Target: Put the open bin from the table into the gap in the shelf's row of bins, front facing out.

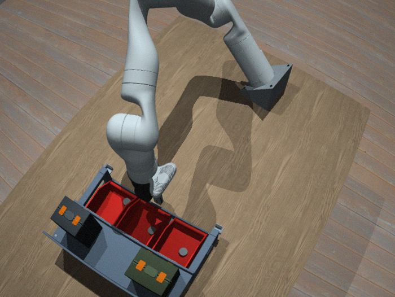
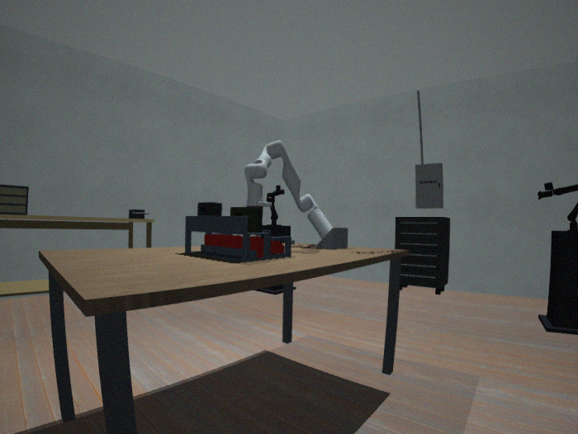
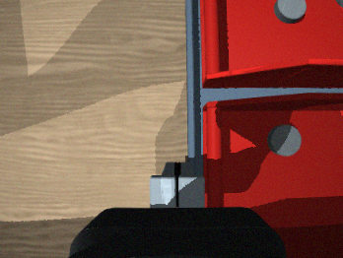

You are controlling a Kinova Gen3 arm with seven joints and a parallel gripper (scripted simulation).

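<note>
My hand is 40 mm above the grey front lip and 10 mm short of it. From my hand the other things lie so: green box (200 mm ahead, 120 mm to the left, 100 mm above); then shelf (150 mm ahead, 50 mm below); then upper shelf board (210 mm ahead, 50 mm above).
</note>
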